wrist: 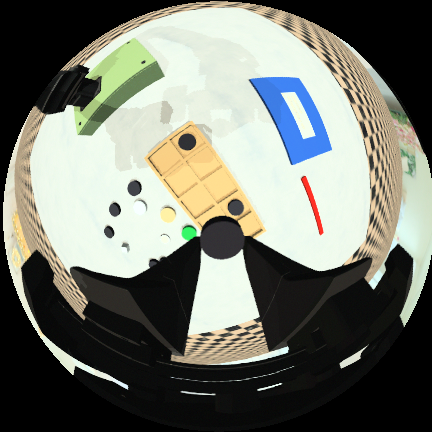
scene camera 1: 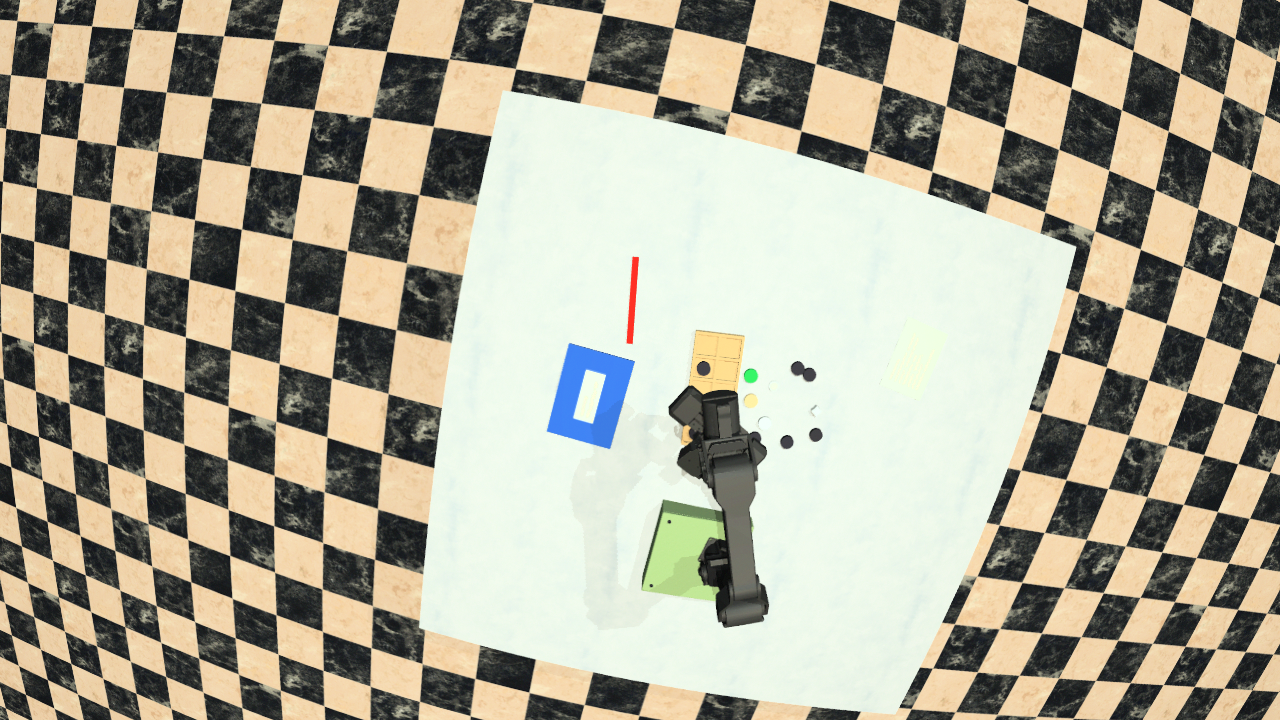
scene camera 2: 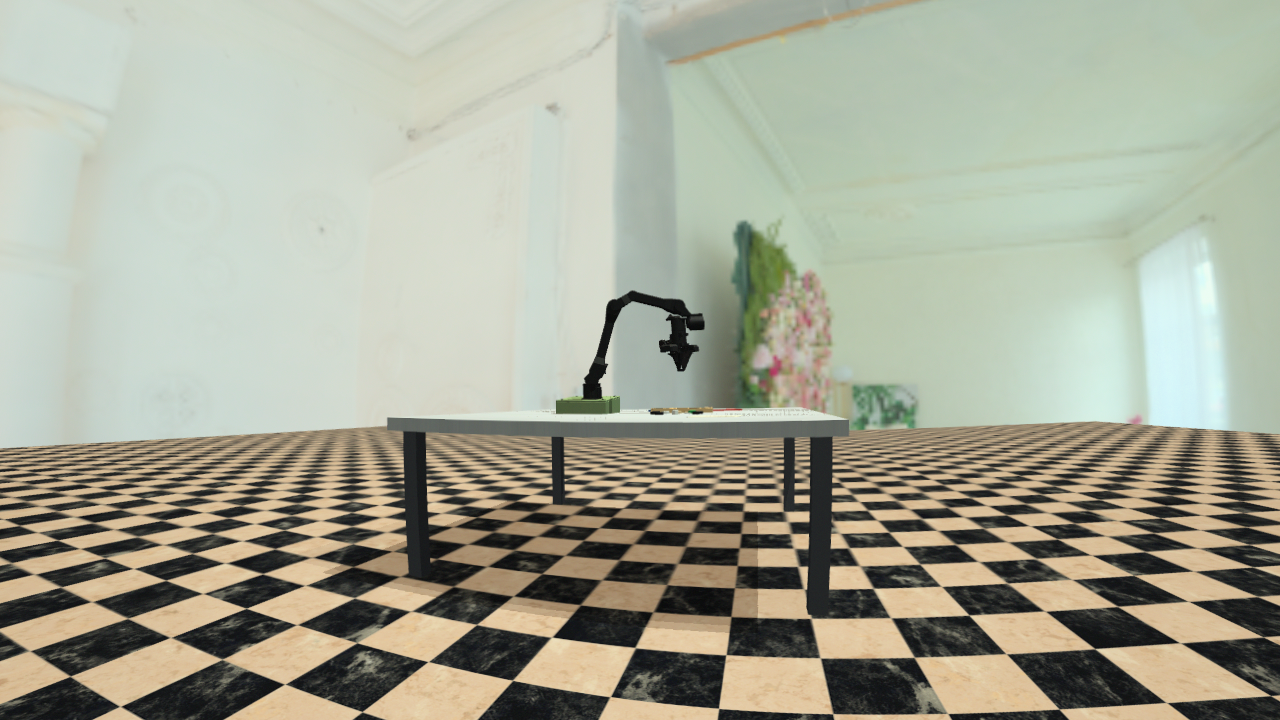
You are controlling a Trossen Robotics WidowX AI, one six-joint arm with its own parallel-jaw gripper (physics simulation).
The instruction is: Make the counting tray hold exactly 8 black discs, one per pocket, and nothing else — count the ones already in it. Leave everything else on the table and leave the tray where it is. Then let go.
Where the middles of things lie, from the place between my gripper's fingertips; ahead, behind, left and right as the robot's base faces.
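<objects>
There is the tan counting tray (scene camera 1: 723,351), and I find it 10 mm to the right of my hand and 160 mm below it.
</objects>
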